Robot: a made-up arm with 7 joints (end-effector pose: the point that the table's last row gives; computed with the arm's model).
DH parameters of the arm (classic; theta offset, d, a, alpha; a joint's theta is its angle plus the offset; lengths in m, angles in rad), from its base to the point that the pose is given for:
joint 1: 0 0.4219 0 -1.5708
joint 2: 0 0 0 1.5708
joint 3: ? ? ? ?
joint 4: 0 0 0.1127 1.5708
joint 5: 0 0.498 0 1.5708
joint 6: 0 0 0.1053 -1.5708
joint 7: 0 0.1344 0 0
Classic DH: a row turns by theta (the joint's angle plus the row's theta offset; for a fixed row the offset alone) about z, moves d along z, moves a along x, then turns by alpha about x.
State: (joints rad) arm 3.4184 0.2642 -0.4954 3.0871 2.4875 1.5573 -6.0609
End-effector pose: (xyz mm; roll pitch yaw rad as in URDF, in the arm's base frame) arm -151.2 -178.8 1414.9 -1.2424 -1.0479 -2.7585
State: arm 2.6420 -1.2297 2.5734 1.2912 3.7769 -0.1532 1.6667
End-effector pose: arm 229.6 -455.3 -56.3 2.8410 0.3279 0.0836
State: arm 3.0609 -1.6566 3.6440 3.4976 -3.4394 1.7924 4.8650
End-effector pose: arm 851.0 -214.2 706.4 0.4772 0.1428 -1.6367
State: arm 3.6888 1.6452 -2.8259 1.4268 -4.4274 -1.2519 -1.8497
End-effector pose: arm -376.8 -217.6 918.8 -0.9214 -0.3739 -2.5345
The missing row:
joint 3: 0 0.3932 0.0597 1.5708
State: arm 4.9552 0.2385 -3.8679 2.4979 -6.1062 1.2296 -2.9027
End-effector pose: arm 238.8 165.3 1394.3 1.7626 1.0890 3.0265
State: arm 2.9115 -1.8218 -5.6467 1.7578 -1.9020 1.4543 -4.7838
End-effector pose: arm 695.4 -458.2 822.2 -0.9542 0.5306 -0.4696
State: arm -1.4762 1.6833 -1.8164 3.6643 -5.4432 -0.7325 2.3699
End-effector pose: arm 484.7 -693.4 363.5 -1.3174 -0.0960 -1.9870
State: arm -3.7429 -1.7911 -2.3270 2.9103 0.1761 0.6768 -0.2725
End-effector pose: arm 891.1 -518.1 117.9 -2.2356 -0.3543 -1.0006
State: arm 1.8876 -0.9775 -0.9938 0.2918 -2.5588 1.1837 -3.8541
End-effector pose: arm 281.8 355.5 483.3 -1.6862 -1.1420 -1.0128
